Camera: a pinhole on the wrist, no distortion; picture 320 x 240 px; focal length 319.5 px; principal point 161.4 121.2 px. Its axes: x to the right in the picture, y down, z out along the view. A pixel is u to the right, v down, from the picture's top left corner.
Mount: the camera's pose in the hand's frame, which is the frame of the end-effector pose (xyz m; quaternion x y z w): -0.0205 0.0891 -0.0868 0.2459 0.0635 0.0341 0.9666
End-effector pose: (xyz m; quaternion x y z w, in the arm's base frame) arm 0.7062 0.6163 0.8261 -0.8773 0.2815 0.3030 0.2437
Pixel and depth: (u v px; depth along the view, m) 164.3 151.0 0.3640
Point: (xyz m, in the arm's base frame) 0.6639 0.7901 0.6461
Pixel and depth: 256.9 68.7 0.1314
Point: 0.7179 0.6024 0.7888
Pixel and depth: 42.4 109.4 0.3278
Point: 0.6187 0.8358 0.7687
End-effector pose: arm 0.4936 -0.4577 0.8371 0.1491 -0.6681 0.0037 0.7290
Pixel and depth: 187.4 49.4 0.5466
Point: 0.2435 -0.8099 0.9013
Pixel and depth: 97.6 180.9 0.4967
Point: 0.1129 -0.6065 0.7955
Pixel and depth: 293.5 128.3 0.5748
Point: 0.1712 -0.7434 1.1177
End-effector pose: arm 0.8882 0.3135 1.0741 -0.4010 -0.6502 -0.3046 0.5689
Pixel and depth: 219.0 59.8 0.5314
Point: 0.5169 0.4912 1.1852
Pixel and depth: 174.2 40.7 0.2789
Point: 0.7379 0.3717 1.0914
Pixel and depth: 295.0 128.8 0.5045
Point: 0.6116 0.5872 1.2791
